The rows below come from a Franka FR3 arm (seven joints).
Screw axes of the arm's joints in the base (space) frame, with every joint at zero. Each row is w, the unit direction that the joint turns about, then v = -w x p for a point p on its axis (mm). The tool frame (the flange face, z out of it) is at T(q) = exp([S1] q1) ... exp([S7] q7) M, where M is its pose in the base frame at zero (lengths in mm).
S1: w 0 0 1 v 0.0 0.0 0.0
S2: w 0 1 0 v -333.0 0.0 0.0
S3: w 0 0 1 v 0.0 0.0 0.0
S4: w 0 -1 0 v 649.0 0.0 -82.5
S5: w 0 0 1 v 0.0 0.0 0.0
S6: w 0 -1 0 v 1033.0 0.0 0.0
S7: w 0 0 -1 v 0.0 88.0 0.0
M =
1 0 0 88.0
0 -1 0 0.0
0 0 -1 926.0
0 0 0 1
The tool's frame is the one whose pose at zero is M.
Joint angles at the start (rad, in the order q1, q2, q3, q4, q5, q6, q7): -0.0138 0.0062 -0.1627 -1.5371 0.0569 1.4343 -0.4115
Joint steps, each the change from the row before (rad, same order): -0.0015 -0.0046 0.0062 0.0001 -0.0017 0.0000 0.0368; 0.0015 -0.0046 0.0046 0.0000 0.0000 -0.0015 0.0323; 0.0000 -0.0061 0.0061 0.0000 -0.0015 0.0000 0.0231; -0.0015 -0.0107 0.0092 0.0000 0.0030 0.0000 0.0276; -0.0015 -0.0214 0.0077 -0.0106 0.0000 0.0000 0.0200; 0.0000 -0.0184 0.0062 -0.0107 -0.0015 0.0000 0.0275; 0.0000 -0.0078 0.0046 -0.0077 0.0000 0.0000 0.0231; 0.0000 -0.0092 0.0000 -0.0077 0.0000 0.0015 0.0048; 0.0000 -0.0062 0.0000 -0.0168 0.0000 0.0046 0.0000; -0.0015 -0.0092 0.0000 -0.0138 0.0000 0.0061 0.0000; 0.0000 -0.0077 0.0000 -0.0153 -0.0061 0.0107 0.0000; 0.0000 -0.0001 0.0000 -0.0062 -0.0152 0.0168 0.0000
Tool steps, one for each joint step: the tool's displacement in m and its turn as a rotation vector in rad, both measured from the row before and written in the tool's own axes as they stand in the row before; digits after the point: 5 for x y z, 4 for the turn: -0.00058 -0.00271 -0.00221 -0.0030 0.0035 0.0320; -0.00048 -0.00364 -0.00200 -0.0009 0.0025 0.0259; -0.00101 -0.00357 -0.00288 -0.0030 0.0050 0.0168; -0.00222 -0.00533 -0.00514 0.0003 0.0108 0.0188; -0.00608 -0.00483 -0.00569 -0.0009 0.0104 0.0129; -0.00519 -0.00431 -0.00409 -0.0018 0.0070 0.0209; -0.00191 -0.00279 -0.00022 0.0004 -0.0001 0.0184; -0.00283 -0.00040 -0.00116 0.0004 0.0031 0.0046; -0.00131 0.00016 0.00422 0.0021 -0.0057 0.0005; -0.00240 0.00064 0.00123 0.0008 0.0018 0.0016; -0.00139 0.00083 0.00232 -0.0056 0.0019 0.0010; 0.00142 0.00225 0.00130 -0.0170 0.0072 0.0019
